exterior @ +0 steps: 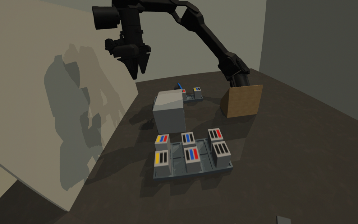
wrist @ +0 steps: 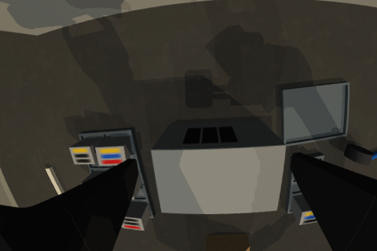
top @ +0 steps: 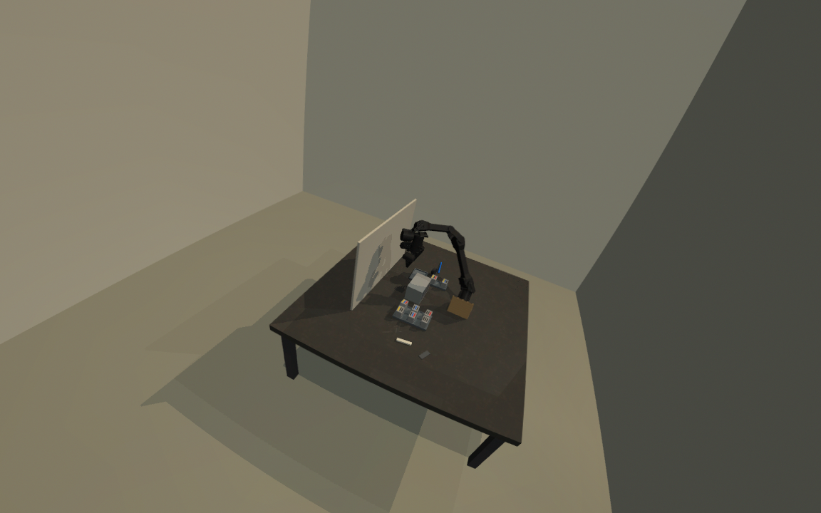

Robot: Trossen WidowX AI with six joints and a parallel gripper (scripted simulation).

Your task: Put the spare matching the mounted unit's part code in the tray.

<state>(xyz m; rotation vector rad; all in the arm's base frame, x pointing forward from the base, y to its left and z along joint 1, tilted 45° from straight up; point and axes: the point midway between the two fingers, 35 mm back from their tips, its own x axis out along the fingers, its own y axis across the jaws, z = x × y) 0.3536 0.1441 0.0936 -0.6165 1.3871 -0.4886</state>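
My gripper tip is 24 cm past the grey spare, 20 cm to the right of it and 16 cm above it. The rest, counted from my gripper tip: flat grey tray 2 cm behind, 18 cm to the right, 20 cm below; then beige panel 17 cm ahead, 1 cm to the left, 3 cm above; then grey box 9 cm behind, 15 cm below.
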